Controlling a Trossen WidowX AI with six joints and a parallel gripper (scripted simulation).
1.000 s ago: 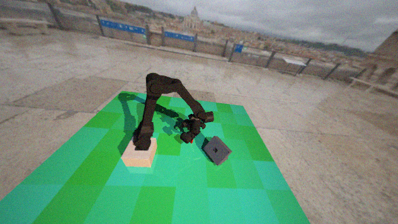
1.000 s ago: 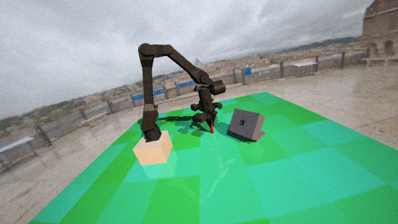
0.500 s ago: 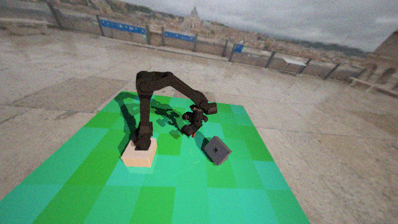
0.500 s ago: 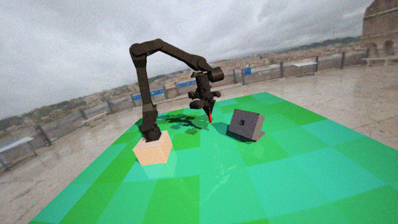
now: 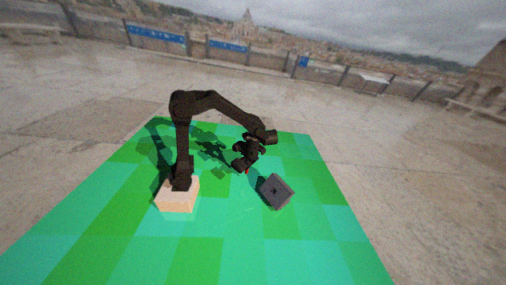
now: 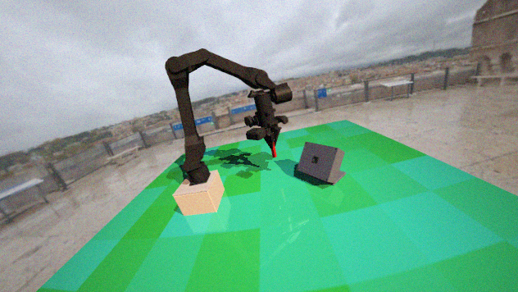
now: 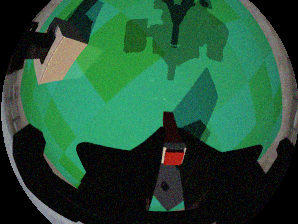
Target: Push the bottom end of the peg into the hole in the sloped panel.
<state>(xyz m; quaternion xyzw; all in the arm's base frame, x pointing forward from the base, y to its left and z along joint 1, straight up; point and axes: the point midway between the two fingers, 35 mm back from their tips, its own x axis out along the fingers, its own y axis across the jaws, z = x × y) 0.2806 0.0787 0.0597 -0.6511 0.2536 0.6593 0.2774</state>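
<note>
My gripper tip is now 150 mm short of the grey sloped panel, 90 mm to the left of it and 50 mm above it. Also, from my gripper tip: red peg 20 mm above.
</note>
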